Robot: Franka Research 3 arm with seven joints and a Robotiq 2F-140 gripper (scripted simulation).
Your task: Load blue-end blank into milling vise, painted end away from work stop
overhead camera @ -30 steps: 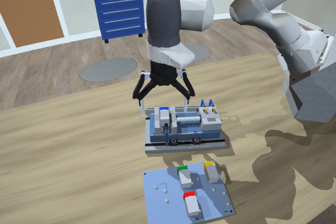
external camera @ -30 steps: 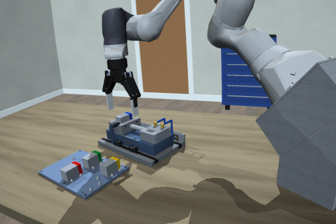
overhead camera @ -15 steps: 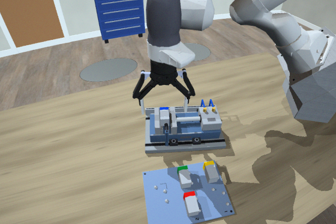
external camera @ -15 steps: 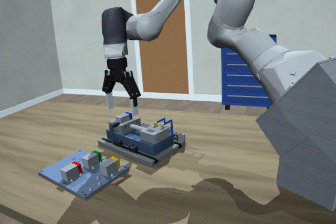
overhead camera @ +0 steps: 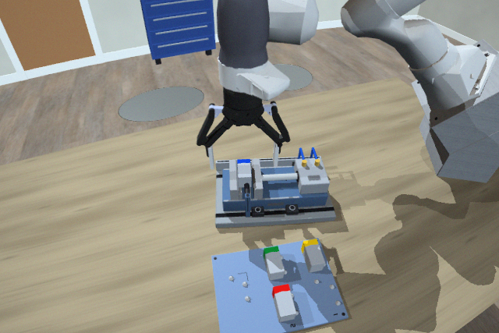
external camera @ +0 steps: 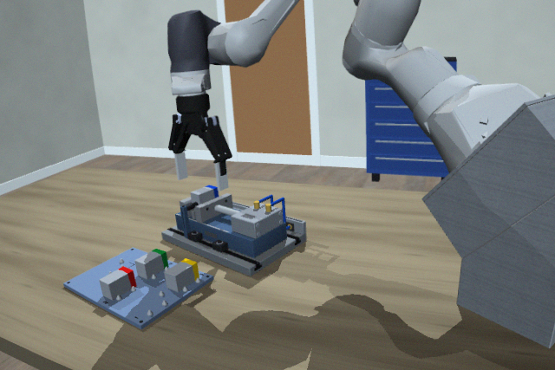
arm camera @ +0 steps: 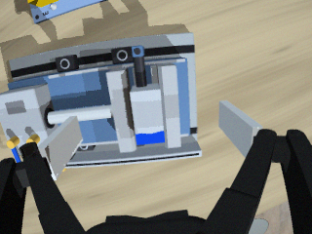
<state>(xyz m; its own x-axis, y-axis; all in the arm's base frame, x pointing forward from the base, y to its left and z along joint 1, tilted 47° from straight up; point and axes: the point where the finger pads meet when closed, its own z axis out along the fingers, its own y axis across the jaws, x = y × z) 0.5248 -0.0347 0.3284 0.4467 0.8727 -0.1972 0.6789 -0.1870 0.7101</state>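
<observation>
Now: the blue-ended blank 4 cm below my hand. Round my hand: hosed jaw block 14 cm behind, 9 cm to the left, 6 cm below; fixed jaw 6 cm below, 2 cm to the right, 2 cm ahead; work stop rod 5 cm below, 4 cm to the left, 2 cm ahead.
</observation>
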